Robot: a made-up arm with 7 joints.
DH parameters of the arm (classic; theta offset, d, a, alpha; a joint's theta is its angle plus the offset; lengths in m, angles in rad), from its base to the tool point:
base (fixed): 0 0.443 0.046 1.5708
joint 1: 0 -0.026 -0.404 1.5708
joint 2: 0 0.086 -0.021 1.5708
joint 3: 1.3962 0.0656 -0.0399 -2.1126
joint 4: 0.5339 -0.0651 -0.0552 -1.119
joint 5: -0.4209 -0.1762 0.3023 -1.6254
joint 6: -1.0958 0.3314 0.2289 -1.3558
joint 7: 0 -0.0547 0.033 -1.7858
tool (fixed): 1.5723 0.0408 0 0
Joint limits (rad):
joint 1: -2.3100..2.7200
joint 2: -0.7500..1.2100
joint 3: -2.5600..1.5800
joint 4: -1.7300..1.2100
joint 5: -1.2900..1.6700
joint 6: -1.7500..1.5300
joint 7: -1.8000..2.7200
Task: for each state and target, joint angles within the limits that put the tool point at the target. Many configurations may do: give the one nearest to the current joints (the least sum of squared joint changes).
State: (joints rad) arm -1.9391 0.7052 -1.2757 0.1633 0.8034 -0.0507 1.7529
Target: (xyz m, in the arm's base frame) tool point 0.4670 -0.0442 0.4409
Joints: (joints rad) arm -2.1510 0.7370 -1.0558 0.0552 0.6800 0.0646 1.7519
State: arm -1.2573 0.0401 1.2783 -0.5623 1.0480 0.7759 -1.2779
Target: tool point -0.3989 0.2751 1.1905
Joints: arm -1.9302 0.0748 1.3953 -0.7473 0.7503 0.7080 -1.2435
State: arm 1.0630 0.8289 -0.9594 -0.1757 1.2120 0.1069 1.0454
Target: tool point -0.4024 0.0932 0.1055
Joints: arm 1.5293 0.7449 -1.3202 0.0623 0.9373 0.1844 0.8746
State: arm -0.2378 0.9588 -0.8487 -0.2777 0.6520 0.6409 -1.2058
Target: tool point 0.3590 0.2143 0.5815
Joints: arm -0.5956 0.3046 -0.9242 -0.6787 0.8747 1.2262 -1.2223
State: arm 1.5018 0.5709 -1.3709 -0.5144 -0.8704 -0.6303 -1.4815
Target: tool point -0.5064 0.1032 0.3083
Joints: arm 0.7716 0.5163 -1.9268 -0.1392 0.0096 -0.8130 -1.5785
